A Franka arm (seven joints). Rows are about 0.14 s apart.
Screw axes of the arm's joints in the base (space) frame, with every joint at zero. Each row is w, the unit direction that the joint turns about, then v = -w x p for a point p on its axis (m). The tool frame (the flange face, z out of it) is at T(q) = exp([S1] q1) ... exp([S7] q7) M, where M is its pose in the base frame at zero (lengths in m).
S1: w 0 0 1 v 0.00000 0.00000 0.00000
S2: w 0 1 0 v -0.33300 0.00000 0.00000
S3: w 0 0 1 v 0.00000 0.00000 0.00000
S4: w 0 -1 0 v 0.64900 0.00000 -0.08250
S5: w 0 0 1 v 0.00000 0.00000 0.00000
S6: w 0 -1 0 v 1.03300 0.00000 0.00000
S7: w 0 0 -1 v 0.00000 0.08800 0.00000
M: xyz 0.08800 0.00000 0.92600 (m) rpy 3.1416 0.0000 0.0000 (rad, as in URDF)
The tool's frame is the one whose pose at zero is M.
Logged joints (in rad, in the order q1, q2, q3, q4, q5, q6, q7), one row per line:
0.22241 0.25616 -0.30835 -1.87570 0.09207 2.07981 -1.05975
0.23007 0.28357 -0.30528 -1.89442 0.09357 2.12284 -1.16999
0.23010 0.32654 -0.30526 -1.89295 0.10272 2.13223 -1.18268
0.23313 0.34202 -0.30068 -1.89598 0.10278 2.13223 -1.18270
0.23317 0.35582 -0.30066 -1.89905 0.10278 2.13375 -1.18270
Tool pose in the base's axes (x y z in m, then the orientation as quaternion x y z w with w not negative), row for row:
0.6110 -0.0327 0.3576 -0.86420 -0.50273 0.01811 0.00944
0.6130 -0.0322 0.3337 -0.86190 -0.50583 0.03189 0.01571
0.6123 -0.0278 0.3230 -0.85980 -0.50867 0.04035 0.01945
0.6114 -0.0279 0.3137 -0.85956 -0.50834 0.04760 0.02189
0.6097 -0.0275 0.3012 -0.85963 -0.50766 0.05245 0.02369
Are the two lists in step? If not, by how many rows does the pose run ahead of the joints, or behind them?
The pose runs 1 row ahead of the joints: the pose in row i belongs to the joints in row i + 1.
